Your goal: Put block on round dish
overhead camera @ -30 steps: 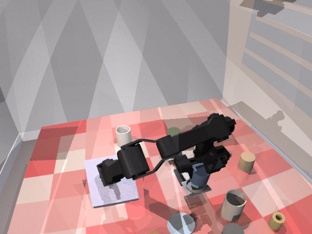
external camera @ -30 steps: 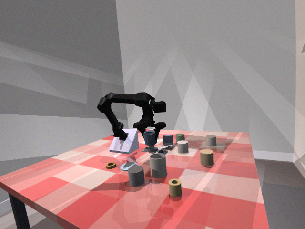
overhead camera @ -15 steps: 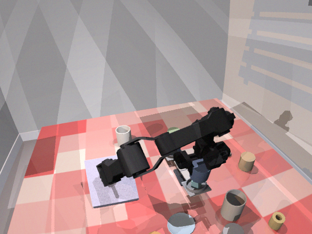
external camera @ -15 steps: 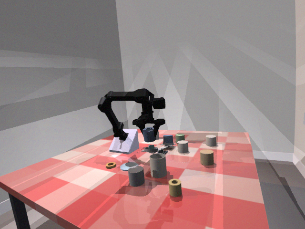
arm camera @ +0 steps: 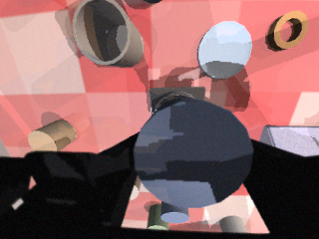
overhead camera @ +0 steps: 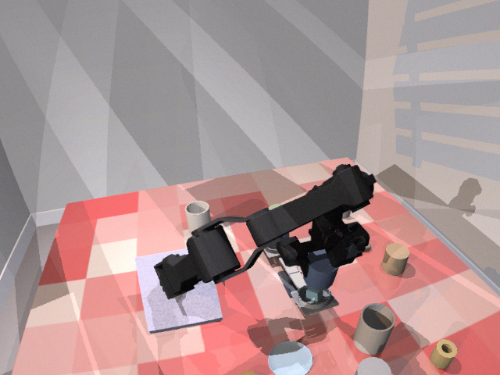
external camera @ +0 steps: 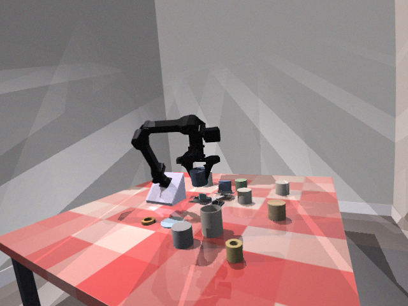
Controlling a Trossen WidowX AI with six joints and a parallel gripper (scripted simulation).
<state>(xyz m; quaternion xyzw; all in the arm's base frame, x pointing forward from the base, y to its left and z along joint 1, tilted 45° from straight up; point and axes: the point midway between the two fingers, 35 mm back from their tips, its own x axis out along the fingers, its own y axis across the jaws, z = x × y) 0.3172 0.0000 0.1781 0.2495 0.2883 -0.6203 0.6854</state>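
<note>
My gripper tip is 2 cm to the left of the blue cup and 1 cm below it. The rest, counted from my gripper tip: teal block (8 cm below, 1 cm to the left); then round dish (17 cm below, 10 cm to the right, 9 cm behind); then balance (14 cm to the left, 13 cm below, 1 cm behind).
</note>
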